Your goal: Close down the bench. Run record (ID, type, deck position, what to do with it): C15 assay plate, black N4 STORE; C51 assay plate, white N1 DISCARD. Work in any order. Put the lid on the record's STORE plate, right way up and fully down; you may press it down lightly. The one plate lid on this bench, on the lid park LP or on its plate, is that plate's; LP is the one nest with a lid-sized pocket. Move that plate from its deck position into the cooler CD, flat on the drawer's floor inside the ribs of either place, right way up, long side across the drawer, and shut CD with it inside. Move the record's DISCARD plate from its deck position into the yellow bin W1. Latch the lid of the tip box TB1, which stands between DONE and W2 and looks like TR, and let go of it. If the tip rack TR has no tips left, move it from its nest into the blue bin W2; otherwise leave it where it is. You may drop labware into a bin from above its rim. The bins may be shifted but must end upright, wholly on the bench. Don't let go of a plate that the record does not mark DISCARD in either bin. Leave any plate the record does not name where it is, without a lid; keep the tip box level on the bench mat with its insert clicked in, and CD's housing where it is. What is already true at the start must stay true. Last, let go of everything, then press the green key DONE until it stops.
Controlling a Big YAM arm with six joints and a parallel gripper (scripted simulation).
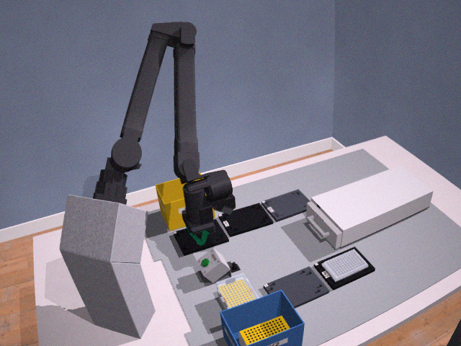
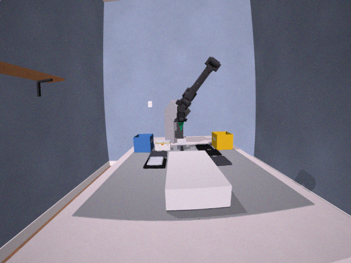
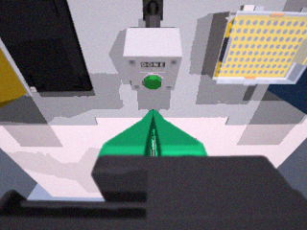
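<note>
My hand is 80 mm above the green key DONE. From my hand the other things lie so: blue bin W2 (120 mm ahead, 290 mm to the right, 110 mm below); then tip box TB1 (80 mm ahead, 140 mm to the right, 110 mm below); then tip rack TR (120 mm ahead, 310 mm to the right, 110 mm below).
</note>
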